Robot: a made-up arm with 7 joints.
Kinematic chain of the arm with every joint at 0, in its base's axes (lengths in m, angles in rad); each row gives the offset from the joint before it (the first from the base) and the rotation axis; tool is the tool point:
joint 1: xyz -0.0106 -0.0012 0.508 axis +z
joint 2: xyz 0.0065 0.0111 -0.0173 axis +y
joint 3: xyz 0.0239 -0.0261 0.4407 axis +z
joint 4: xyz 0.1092 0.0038 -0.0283 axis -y
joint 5: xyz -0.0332 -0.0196 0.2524 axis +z
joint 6: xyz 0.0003 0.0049 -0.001 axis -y
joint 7: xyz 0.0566 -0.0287 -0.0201 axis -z
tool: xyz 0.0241 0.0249 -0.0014
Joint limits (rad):
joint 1: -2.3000..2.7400
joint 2: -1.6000..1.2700
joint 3: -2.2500..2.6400
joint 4: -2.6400..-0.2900
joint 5: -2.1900..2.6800
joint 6: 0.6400..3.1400
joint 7: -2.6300..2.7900
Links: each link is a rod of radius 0.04 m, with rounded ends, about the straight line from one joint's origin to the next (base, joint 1, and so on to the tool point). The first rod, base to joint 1, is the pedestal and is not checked.
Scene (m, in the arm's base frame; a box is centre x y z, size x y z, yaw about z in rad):
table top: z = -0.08
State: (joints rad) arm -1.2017 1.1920 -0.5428 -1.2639 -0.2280 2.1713 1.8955
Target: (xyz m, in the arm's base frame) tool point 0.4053 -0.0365 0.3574
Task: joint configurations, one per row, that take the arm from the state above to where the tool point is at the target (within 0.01 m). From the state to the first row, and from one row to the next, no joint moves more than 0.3 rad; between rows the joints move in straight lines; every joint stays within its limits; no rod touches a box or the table.
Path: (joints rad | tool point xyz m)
1: -0.9623 1.0932 -0.3021 -1.5496 -0.1832 2.1072 1.9013 | 0.1768 -0.6321 0.3411
2: -0.7230 0.9944 -0.0613 -1.8354 -0.1384 2.0430 1.9072 | 0.3466 -0.4629 0.3149
3: -0.4836 0.8956 0.1794 -2.1211 -0.0935 1.9789 1.9130 | 0.4294 -0.2437 0.3224
4: -0.2443 0.7968 0.4201 -2.4068 -0.0487 1.9148 1.9189 | 0.4053 -0.0365 0.3574

